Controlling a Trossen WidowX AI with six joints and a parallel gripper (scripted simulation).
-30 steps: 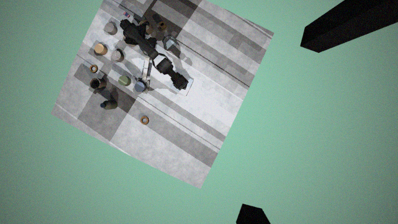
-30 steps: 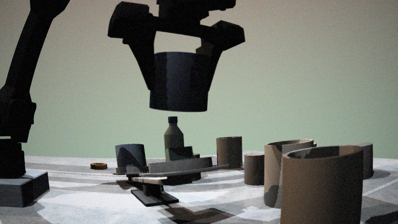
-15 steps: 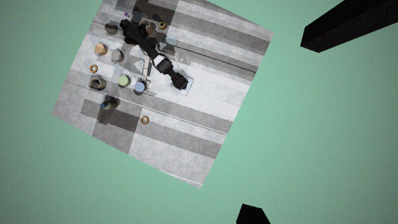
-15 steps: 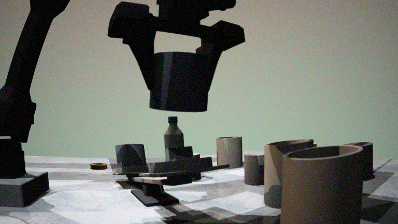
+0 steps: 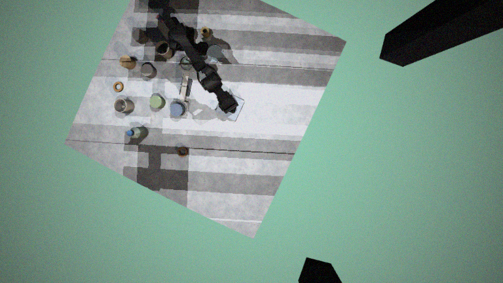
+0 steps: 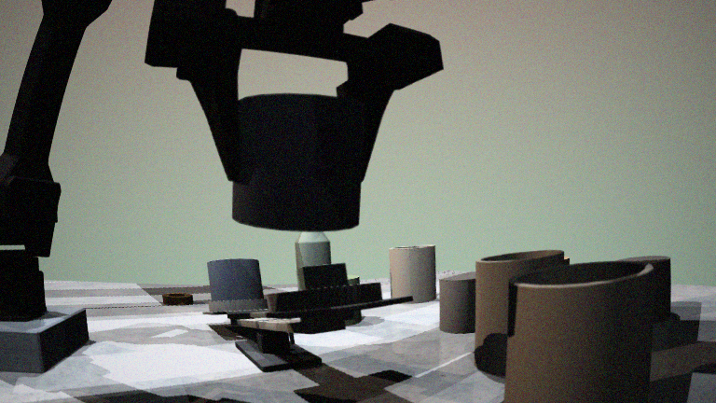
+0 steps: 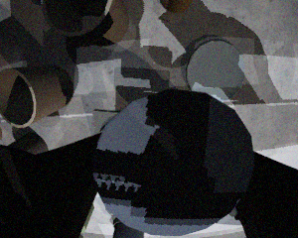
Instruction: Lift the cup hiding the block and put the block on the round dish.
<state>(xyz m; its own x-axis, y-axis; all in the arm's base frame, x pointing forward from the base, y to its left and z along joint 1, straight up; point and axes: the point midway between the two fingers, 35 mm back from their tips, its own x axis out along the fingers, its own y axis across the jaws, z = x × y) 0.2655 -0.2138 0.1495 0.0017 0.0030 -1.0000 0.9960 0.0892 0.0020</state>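
Right now the grey-green block is 3 cm ahead of my gripper tip, 6 cm to the left of it and 7 cm below it. The rest, counted from my gripper tip: pale blue round dish (8 cm behind, 6 cm to the right, 15 cm below); small balance (3 cm ahead, 18 cm to the left, 13 cm below); red-blue piece (30 cm ahead, 17 cm to the right, 15 cm below).
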